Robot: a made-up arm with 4 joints.
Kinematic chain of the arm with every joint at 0, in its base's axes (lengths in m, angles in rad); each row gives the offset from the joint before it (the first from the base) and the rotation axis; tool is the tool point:
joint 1: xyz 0 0 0.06 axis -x
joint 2: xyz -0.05 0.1 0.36 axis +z
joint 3: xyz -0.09 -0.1 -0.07 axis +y
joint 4: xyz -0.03 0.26 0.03 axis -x
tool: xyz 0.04 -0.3 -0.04
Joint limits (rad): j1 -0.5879..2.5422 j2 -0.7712..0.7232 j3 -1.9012..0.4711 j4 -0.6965..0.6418
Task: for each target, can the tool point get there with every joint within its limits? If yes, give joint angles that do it. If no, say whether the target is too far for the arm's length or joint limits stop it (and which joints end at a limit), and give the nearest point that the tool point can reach.
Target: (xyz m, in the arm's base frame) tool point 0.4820 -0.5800 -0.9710
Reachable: no: too far | nearest point 0.0539 0.0765 -0.2867 | short by 1.040 m
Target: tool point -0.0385 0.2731 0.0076
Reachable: yes | joints 1.9674 0.5726 -0.2323 -0.0359
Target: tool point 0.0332 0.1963 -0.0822
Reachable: yes | joints 2.0050 0.5765 -1.1199 -0.4647
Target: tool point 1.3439 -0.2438 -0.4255
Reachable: no: too far | nearest point 0.0587 0.0548 -0.2494 | short by 1.331 m
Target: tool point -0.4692 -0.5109 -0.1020
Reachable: no: joint limits stop it (at a limit: joint 1, joint 4) | nearest point -0.2094 -0.2497 0.1932 | short by 0.472 m
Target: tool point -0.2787 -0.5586 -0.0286
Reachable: no: joint limits stop it (at a limit: joint 1, joint 2, joint 4) | nearest point -0.1810 -0.2787 0.1993 | short by 0.374 m
